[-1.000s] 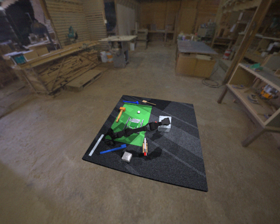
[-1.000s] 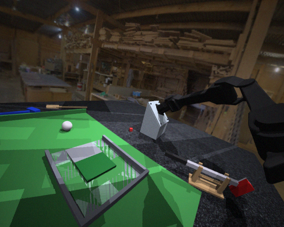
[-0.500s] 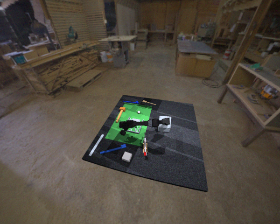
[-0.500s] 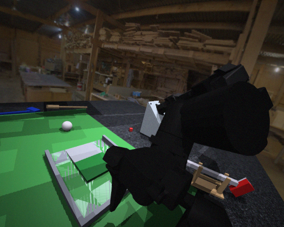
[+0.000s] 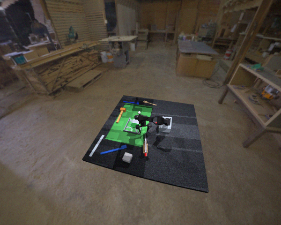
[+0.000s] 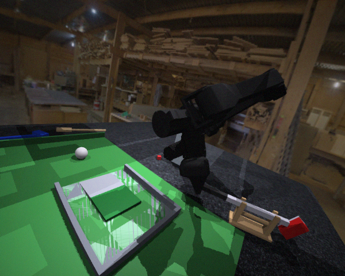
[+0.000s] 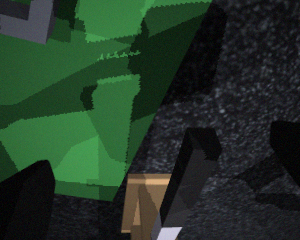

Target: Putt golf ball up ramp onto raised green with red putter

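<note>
Right now the red putter is 80 mm behind my gripper tip, 140 mm to the left of it and 20 mm below it. Round my gripper tip: green mat (240 mm ahead, 180 mm to the right, 70 mm below); white block (70 mm ahead, 340 mm to the left, 50 mm below); white golf ball (200 mm ahead, 370 mm to the right, 50 mm below).
</note>
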